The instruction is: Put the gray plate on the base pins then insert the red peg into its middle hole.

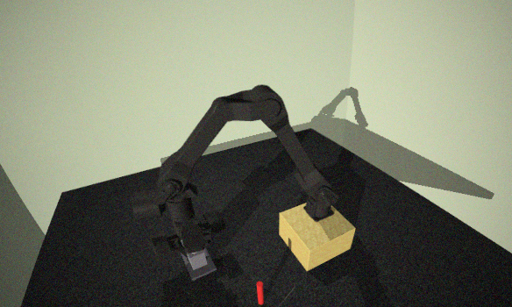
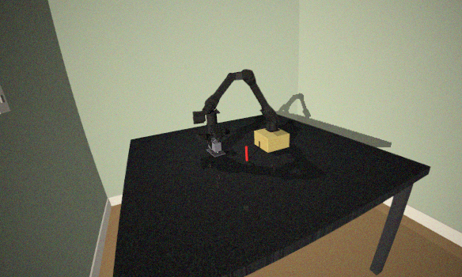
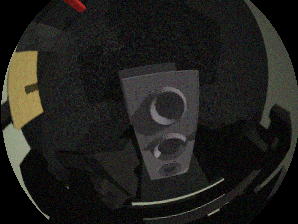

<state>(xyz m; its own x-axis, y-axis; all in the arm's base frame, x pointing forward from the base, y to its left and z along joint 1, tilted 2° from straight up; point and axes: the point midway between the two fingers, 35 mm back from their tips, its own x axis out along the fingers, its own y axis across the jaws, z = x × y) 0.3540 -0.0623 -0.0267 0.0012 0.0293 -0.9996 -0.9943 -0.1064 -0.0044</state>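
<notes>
The base lies 20 mm below my gripper tip. From my gripper tip the other things lie so: red peg (190 mm to the left, 110 mm behind, 10 mm above); then gray plate (30 mm above).
</notes>
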